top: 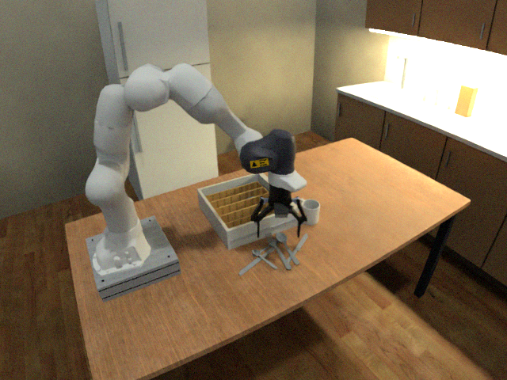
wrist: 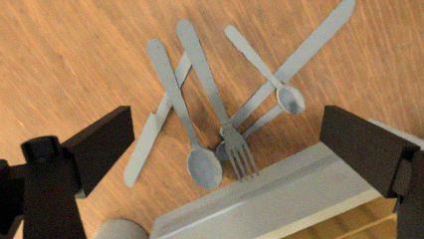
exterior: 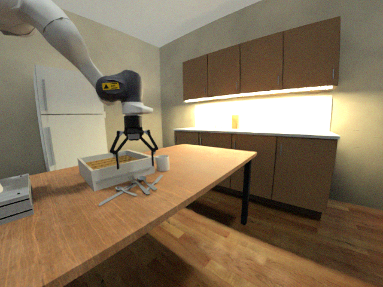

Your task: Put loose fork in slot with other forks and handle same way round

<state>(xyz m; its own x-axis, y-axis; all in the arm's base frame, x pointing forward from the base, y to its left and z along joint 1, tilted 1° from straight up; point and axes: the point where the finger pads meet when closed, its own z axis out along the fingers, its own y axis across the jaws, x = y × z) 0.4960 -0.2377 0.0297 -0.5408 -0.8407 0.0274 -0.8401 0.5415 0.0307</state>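
Right now my hand is 100 mm above the spoon, 60 mm past it and 30 mm to the right of it. The rest, counted from my hand: white mug (250 mm ahead, 110 mm to the left, 80 mm below); then cutlery tray (290 mm to the left, 70 mm below, 30 mm ahead).
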